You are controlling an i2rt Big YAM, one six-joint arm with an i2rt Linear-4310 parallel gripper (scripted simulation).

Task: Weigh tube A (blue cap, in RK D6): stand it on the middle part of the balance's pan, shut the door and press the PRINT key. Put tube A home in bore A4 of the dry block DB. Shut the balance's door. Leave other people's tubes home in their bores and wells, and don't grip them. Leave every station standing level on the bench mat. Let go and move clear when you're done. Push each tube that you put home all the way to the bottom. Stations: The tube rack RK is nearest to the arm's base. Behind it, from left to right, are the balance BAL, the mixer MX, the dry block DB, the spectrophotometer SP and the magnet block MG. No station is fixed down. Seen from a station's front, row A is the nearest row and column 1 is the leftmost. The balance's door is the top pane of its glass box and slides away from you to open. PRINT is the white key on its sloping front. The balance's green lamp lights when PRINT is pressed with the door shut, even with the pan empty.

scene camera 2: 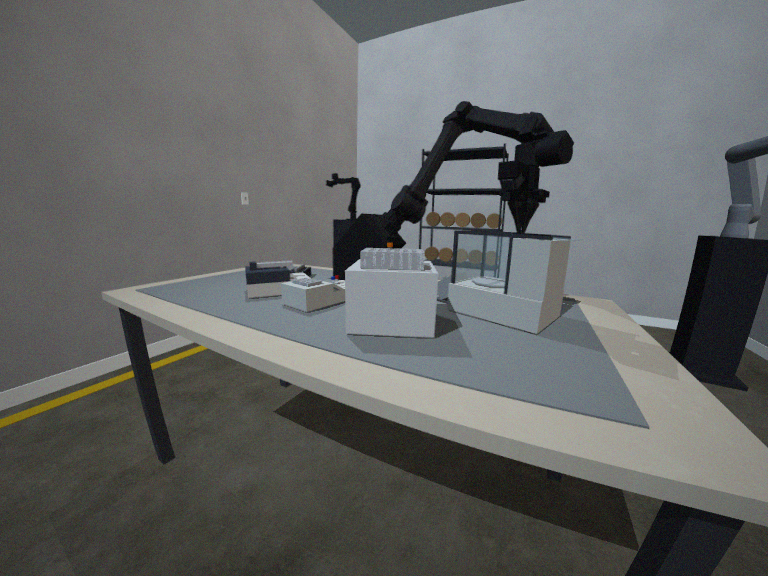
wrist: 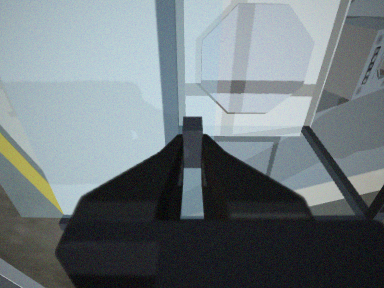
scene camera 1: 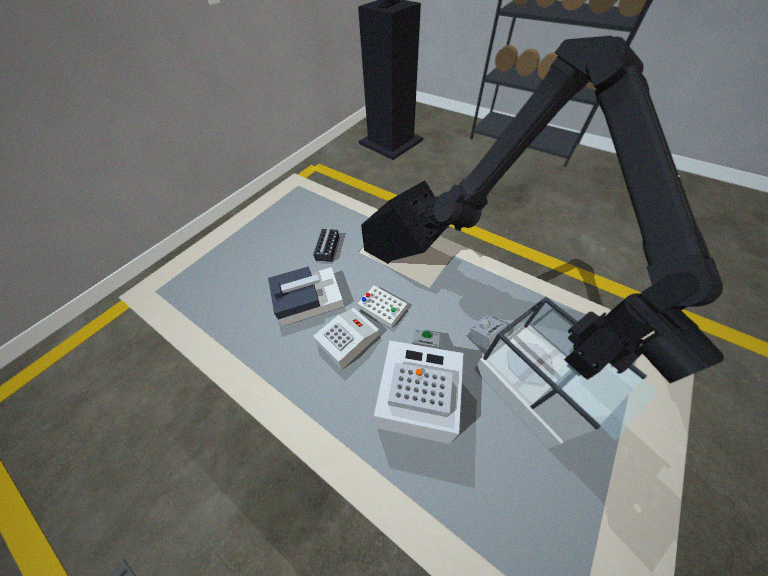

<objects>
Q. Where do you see an octagonal balance pan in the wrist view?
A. At 263,60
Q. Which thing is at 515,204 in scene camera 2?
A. The gripper.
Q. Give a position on a dry block DB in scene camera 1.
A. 342,339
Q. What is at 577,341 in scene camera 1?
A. The gripper.
</objects>
